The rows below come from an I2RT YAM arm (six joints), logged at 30 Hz.
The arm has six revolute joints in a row. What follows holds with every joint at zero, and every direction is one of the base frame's. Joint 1 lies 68 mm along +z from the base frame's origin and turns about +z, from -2.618 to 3.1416 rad. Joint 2 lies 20 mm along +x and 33.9 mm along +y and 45.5 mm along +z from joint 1 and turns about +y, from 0 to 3.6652 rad. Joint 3 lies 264 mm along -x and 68.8 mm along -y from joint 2 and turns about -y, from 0 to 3.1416 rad. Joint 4 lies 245 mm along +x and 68.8 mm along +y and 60 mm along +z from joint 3 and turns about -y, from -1.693 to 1.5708 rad. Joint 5 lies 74 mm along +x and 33.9 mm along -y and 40.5 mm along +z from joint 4 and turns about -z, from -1.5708 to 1.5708 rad. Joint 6 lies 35.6 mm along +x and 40.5 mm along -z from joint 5 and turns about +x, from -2.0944 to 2.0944 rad. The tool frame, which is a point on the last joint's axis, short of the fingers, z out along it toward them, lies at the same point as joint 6; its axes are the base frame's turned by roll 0, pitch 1.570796 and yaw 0 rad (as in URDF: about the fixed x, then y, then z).
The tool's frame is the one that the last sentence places.
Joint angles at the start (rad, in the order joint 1, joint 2, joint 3, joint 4, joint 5, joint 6):
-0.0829, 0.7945, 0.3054, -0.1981, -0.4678, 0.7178
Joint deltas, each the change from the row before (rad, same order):
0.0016, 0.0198, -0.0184, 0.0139, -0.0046, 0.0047
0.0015, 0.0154, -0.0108, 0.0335, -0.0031, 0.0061
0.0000, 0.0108, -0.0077, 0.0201, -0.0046, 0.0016
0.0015, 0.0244, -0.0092, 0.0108, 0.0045, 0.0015
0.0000, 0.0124, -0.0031, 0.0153, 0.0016, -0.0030
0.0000, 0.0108, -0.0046, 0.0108, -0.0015, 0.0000
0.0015, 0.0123, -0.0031, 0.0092, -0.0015, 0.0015
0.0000, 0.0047, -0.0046, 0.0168, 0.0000, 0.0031
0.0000, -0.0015, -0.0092, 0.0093, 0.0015, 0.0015
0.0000, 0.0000, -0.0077, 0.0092, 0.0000, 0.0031
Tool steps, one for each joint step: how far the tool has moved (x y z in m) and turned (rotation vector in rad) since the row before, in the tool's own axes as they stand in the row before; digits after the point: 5 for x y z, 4 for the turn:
0.00360, -0.00530, 0.00412, 0.0102, 0.0205, 0.0148
0.00024, -0.00164, 0.00284, -0.0072, -0.0017, 0.0019
0.00046, -0.00149, 0.00188, -0.0044, 0.0020, 0.0009
0.00183, -0.00396, 0.00353, 0.0163, 0.0132, 0.0111
-0.00026, -0.00097, 0.00162, 0.0013, -0.0009, -0.0029
0.00051, -0.00144, 0.00154, 0.0016, 0.0041, 0.0021
0.00050, -0.00116, 0.00167, 0.0020, 0.0062, 0.0035
-0.00013, -0.00046, 0.00084, -0.0045, -0.0050, -0.0003
0.00135, -0.00160, 0.00045, 0.0002, -0.0021, 0.0008
0.00109, -0.00133, 0.00050, -0.0009, -0.0010, 0.0024

